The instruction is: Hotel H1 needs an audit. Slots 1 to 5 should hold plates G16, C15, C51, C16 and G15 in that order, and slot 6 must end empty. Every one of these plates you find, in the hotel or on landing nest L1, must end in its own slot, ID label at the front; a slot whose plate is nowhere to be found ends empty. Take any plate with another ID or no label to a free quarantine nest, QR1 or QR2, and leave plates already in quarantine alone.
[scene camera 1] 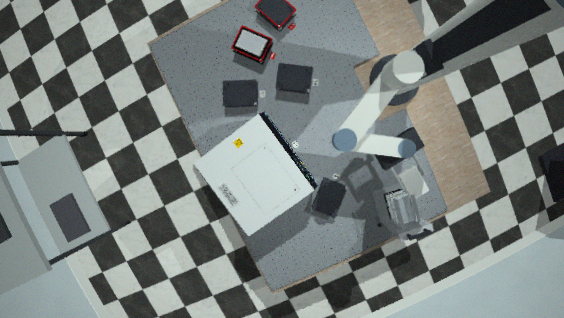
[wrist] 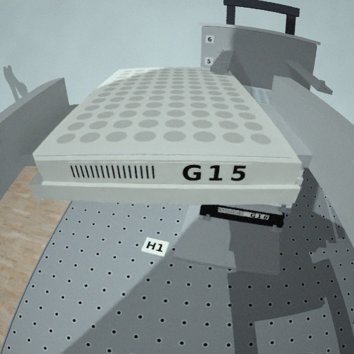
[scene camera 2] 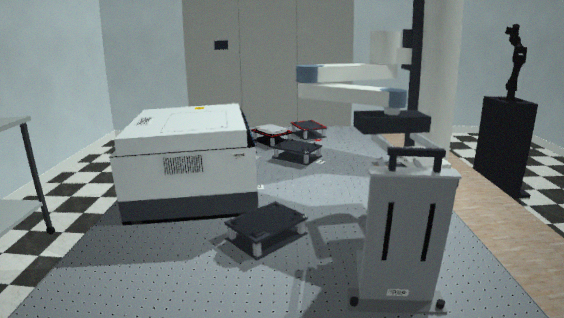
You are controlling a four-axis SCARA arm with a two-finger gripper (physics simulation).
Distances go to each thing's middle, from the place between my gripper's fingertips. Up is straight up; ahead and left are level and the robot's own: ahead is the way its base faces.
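Labels:
Black plate G16 (wrist: 262, 214): my hand 130 mm above it, 110 mm to the right of it, 70 mm short of it.

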